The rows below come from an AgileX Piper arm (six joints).
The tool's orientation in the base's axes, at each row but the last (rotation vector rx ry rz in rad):
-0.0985, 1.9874, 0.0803
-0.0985, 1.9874, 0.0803
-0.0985, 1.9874, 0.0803
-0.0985, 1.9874, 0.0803
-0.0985, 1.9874, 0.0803
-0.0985, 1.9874, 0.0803
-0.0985, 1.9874, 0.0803
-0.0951, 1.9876, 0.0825
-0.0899, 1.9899, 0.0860
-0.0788, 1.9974, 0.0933
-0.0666, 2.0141, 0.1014
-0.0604, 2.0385, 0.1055
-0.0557, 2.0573, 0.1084
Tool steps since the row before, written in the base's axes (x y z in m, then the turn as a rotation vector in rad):
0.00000, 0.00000, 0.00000, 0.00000, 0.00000, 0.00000
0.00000, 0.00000, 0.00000, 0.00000, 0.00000, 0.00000
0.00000, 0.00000, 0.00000, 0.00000, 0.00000, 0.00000
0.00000, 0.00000, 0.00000, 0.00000, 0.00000, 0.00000
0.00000, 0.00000, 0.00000, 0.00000, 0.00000, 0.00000
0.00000, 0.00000, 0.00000, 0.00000, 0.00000, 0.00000
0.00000, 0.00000, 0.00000, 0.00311, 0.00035, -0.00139
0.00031, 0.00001, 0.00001, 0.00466, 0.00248, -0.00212
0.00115, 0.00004, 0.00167, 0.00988, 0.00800, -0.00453
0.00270, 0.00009, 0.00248, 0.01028, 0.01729, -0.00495
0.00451, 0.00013, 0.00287, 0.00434, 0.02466, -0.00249
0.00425, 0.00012, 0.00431, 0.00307, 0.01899, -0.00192
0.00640, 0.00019, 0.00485, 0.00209, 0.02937, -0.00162
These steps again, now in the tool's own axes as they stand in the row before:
0.00000, 0.00000, 0.00000, 0.00000, 0.00000, 0.00000
0.00000, 0.00000, 0.00000, 0.00000, 0.00000, 0.00000
0.00000, 0.00000, 0.00000, 0.00000, 0.00000, 0.00000
0.00000, 0.00000, 0.00000, 0.00000, 0.00000, 0.00000
0.00000, 0.00000, 0.00000, 0.00000, 0.00000, 0.00000
0.00000, 0.00000, 0.00000, 0.00000, 0.00000, 0.00000
0.00000, 0.00000, 0.00000, 0.00000, 0.00000, 0.00342
-0.00014, -0.00002, 0.00028, -0.00002, 0.00195, 0.00535
-0.00199, -0.00005, 0.00037, -0.00009, 0.00685, 0.01163
-0.00338, -0.00010, 0.00142, 0.00001, 0.01604, 0.01311
-0.00453, -0.00017, 0.00283, 0.00033, 0.02403, 0.00747
-0.00577, -0.00005, 0.00184, 0.00038, 0.01853, 0.00551
-0.00729, -0.00010, 0.00338, 0.00065, 0.02895, 0.00556

